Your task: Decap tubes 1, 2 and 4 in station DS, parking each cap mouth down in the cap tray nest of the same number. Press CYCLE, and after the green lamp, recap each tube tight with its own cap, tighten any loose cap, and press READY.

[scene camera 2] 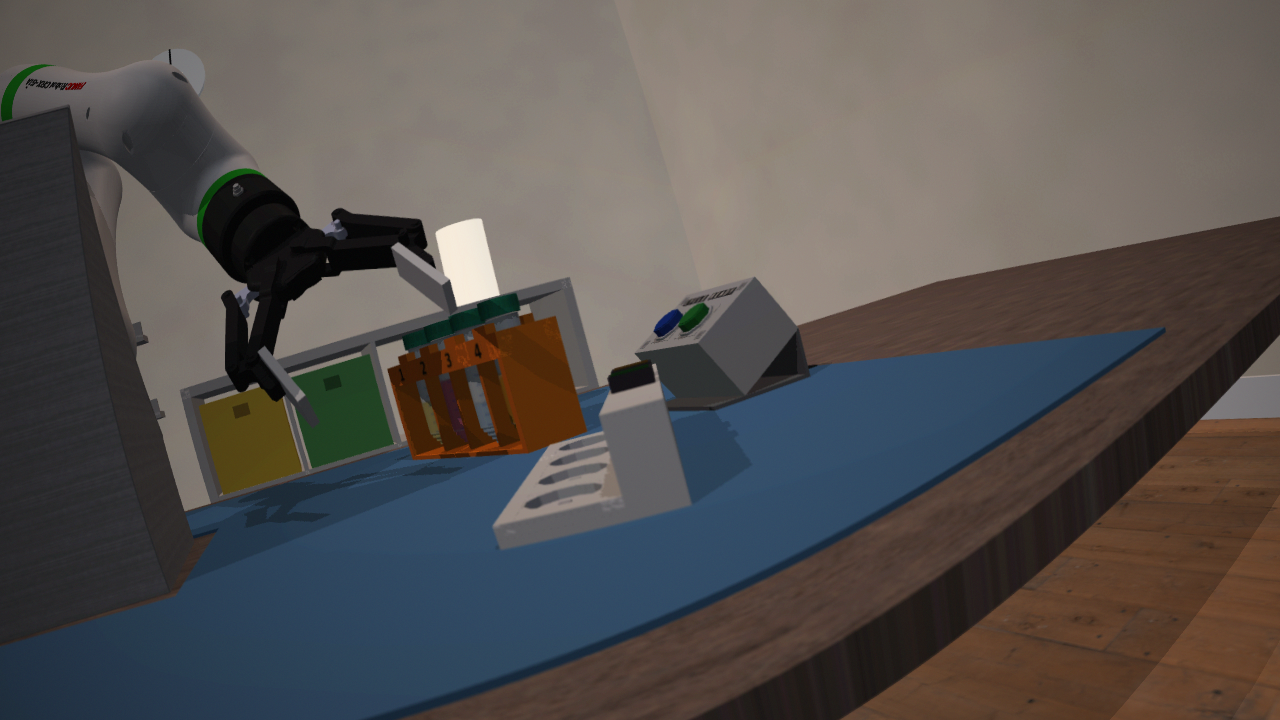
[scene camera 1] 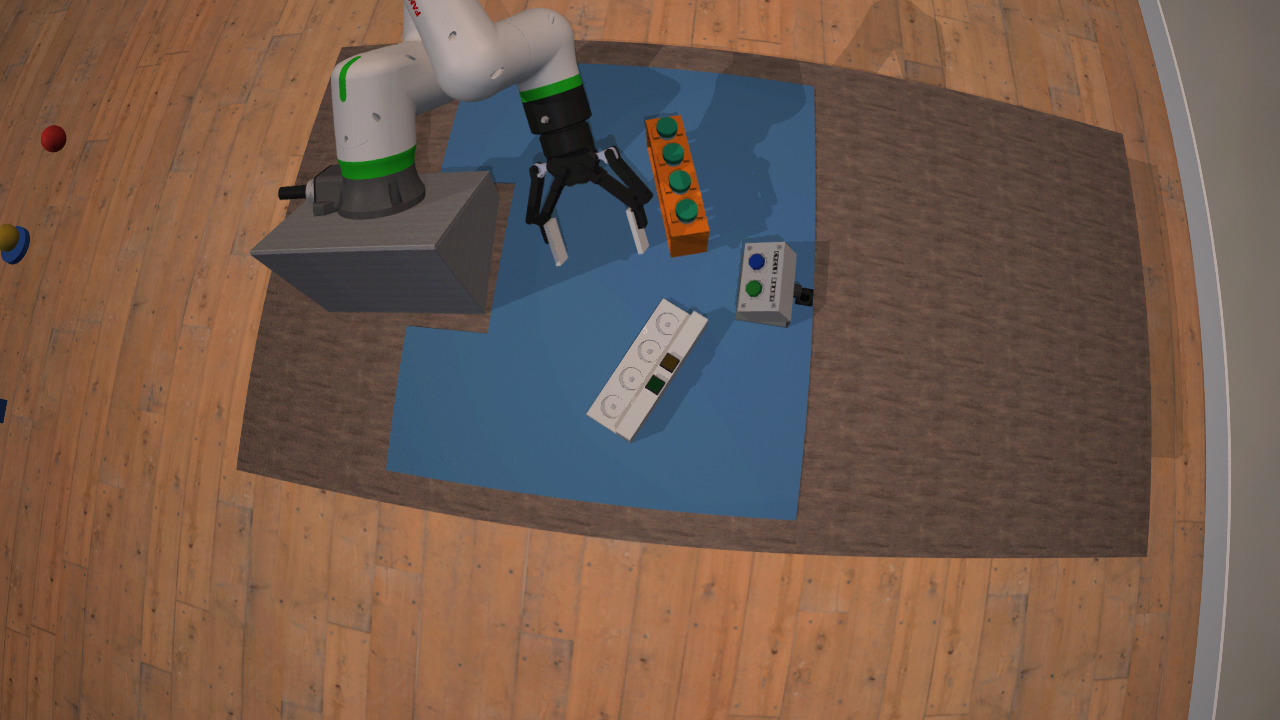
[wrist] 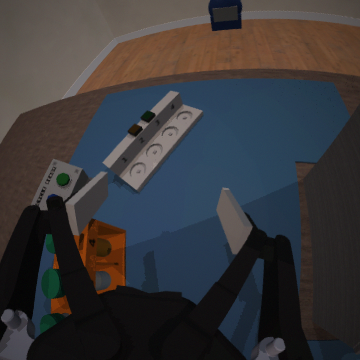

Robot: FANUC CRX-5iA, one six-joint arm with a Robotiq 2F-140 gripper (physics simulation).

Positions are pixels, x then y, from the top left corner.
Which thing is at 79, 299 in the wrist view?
My gripper.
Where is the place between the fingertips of my gripper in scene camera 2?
At 379, 353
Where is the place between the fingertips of my gripper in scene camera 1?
602, 255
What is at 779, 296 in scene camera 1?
A grey button box.
